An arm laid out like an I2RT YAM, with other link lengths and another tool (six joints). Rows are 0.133 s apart.
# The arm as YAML. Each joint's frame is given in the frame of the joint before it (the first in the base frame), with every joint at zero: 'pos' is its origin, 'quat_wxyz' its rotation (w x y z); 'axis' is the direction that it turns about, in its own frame. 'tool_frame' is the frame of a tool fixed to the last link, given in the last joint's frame.
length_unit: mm
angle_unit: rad
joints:
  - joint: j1
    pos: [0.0, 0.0, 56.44]
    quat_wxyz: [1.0, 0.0, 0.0, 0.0]
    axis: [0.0, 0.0, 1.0]
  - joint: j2
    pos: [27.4, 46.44, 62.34]
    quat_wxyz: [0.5, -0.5, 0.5, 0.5]
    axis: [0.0, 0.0, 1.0]
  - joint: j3
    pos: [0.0, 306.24, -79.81]
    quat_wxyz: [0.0, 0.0, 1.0, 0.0]
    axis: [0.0, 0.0, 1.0]
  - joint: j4
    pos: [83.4, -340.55, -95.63]
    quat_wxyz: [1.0, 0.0, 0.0, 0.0]
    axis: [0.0, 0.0, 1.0]
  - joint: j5
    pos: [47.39, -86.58, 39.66]
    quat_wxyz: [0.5, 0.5, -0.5, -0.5]
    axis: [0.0, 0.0, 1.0]
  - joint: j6
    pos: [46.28, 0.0, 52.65]
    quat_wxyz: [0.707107, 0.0, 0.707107, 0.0]
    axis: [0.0, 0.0, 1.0]
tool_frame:
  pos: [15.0, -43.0, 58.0]
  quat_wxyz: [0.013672, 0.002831, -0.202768, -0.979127]
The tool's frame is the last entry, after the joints.
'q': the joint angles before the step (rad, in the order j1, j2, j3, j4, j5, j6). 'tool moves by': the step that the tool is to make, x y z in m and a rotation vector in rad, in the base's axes. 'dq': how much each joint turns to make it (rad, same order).
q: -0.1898 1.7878 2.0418 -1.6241 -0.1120 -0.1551
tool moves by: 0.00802 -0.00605 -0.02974 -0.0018 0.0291 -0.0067
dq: -0.0084 0.0000 -0.0896 0.0610 0.0069 -0.0030
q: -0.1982 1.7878 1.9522 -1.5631 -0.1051 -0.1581
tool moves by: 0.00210 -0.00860 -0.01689 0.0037 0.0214 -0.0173
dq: -0.0175 0.0000 -0.0496 0.0278 0.0007 -0.0004
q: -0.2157 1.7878 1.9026 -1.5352 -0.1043 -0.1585
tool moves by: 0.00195 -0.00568 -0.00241 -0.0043 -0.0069 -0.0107
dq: -0.0107 0.0000 -0.0076 0.0152 0.0027 -0.0004
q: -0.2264 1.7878 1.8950 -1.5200 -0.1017 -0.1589
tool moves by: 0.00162 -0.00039 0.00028 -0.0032 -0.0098 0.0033
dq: 0.0000 0.0000 0.0000 0.0099 0.0004 -0.0034
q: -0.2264 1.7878 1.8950 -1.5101 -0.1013 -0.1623
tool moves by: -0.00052 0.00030 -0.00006 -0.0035 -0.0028 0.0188
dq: 0.0000 0.0000 -0.0001 0.0016 -0.0004 -0.0191
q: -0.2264 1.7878 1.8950 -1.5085 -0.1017 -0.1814
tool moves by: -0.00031 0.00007 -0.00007 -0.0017 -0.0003 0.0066
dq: 0.0000 -0.0001 -0.0001 0.0000 0.0005 -0.0068
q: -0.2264 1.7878 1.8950 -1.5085 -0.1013 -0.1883
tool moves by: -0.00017 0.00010 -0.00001 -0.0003 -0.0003 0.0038
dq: 0.0000 0.0000 -0.0001 0.0000 -0.0004 -0.0038
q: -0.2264 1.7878 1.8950 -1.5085 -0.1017 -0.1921
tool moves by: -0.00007 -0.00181 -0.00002 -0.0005 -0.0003 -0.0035
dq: -0.0038 0.0000 -0.0001 0.0004 0.0004 -0.0004
